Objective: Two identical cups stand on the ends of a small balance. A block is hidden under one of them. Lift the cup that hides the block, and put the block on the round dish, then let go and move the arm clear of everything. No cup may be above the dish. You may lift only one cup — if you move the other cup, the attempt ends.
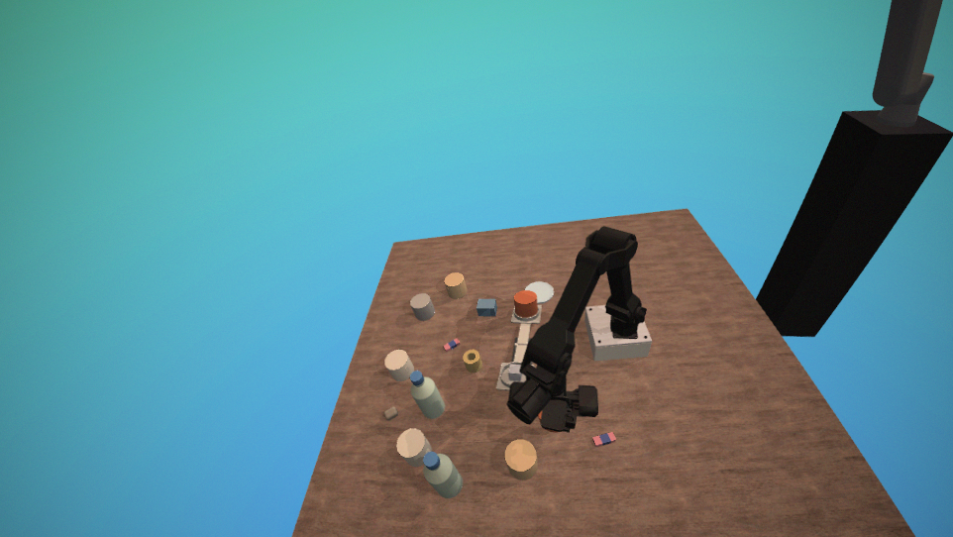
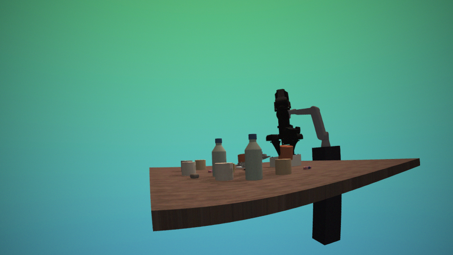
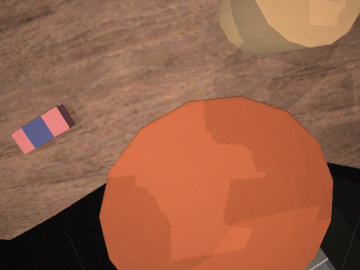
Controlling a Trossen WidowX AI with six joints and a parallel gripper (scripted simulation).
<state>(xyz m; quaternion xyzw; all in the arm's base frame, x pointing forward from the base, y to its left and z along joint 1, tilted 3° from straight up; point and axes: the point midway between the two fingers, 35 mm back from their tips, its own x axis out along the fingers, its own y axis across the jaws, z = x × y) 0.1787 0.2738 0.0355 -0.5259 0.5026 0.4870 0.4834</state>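
Right now my gripper tip is 10 cm to the left of the grey block, 10 cm short of it and 1 cm below it. Also, from my gripper tip: blue box: 38 cm to the right, 24 cm ahead, 6 cm below; then orange cup: 2 cm to the left, 1 cm above; then yellow ring: 24 cm ahead, 17 cm to the right, 6 cm below.
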